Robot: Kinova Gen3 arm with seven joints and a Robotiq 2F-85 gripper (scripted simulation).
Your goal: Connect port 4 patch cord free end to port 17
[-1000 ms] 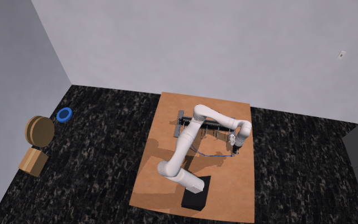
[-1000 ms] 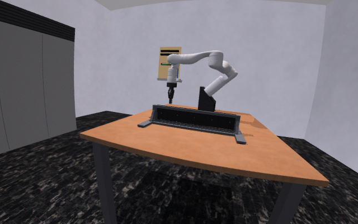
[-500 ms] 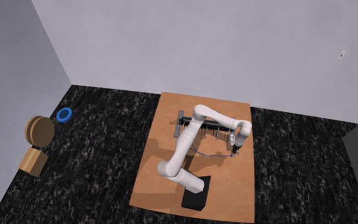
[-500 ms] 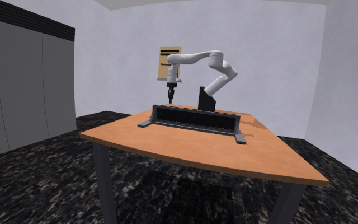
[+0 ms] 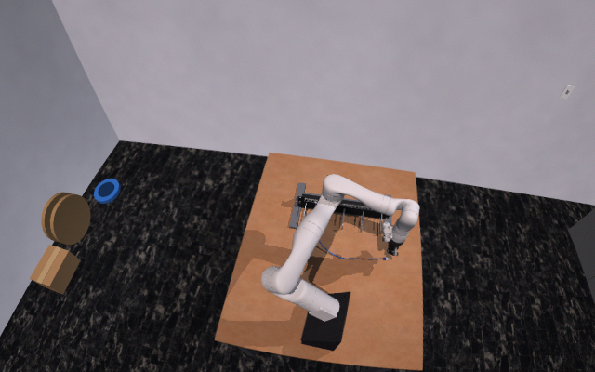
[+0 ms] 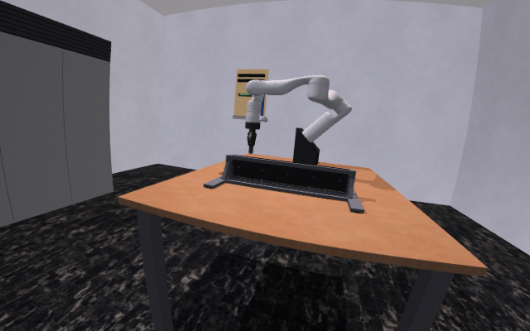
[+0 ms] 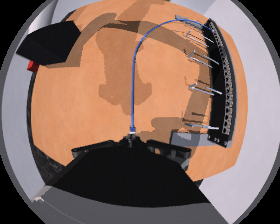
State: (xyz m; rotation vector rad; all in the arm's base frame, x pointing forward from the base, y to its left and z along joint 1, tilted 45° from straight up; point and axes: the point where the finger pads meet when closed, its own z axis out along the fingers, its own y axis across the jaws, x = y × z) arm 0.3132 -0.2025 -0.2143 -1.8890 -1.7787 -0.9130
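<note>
Right now the plug is 90 mm below my hand and 10 mm to the right of it.
</note>
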